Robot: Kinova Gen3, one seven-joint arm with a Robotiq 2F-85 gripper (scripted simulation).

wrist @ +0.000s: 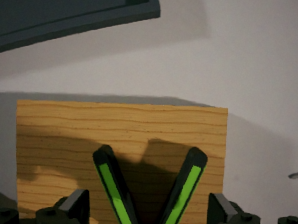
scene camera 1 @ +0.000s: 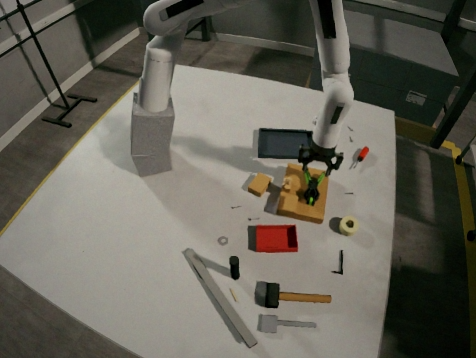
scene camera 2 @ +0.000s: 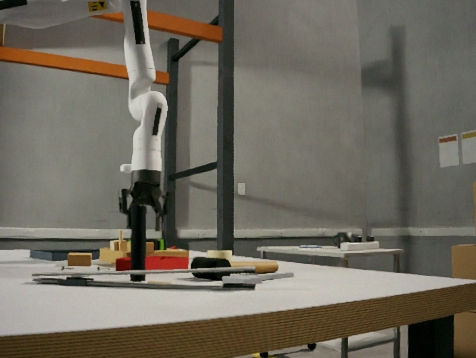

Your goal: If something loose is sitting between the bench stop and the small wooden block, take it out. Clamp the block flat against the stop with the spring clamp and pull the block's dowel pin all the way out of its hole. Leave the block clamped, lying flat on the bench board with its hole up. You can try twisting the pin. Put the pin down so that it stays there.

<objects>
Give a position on a mallet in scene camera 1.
272,298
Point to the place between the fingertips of the gripper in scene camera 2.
At 144,231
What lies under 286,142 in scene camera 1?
A dark blue tray.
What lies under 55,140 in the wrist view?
A bench board.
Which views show the red tray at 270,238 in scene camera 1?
Scene camera 1 and scene camera 2 only.
</objects>
